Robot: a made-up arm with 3 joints. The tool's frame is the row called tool.
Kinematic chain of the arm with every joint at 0, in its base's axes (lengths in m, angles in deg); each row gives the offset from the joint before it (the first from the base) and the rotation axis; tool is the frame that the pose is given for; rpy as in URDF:
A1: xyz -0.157 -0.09 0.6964 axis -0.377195 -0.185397 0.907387
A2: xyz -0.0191 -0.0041 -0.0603 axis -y
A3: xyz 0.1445 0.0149 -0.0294 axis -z
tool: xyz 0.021 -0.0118 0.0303 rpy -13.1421 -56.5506 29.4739
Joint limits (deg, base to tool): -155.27..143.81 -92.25..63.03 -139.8..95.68
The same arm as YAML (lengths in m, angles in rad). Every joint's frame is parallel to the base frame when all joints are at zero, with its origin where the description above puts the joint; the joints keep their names.
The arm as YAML. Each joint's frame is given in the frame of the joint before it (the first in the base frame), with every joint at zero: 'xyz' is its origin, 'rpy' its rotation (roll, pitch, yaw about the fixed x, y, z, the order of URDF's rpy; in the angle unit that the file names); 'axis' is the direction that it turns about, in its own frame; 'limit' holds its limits. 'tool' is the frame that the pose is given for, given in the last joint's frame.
units:
  length: m
  angle: rad
joints:
  - name: A1
    type: revolute
    origin:
      xyz: [-0.157, -0.09, 0.6964]
      rpy: [0.0, 0.0, 0.0]
    axis: [-0.377195, -0.185397, 0.907387]
    limit:
      lower: -2.71
      upper: 2.51
  - name: A2
    type: revolute
    origin:
      xyz: [-0.0191, -0.0041, -0.0603]
      rpy: [0.0, 0.0, 0.0]
    axis: "-y"
    limit:
      lower: -1.6101
      upper: 1.1001
  - name: A3
    type: revolute
    origin:
      xyz: [0.1445, 0.0149, -0.0294]
      rpy: [0.0, 0.0, 0.0]
    axis: "-z"
    limit:
      lower: -2.44
      upper: 1.6699
tool:
  origin:
    xyz: [0.021, -0.0118, 0.0303]
    rpy: [-0.2294, -0.987, 0.5144]

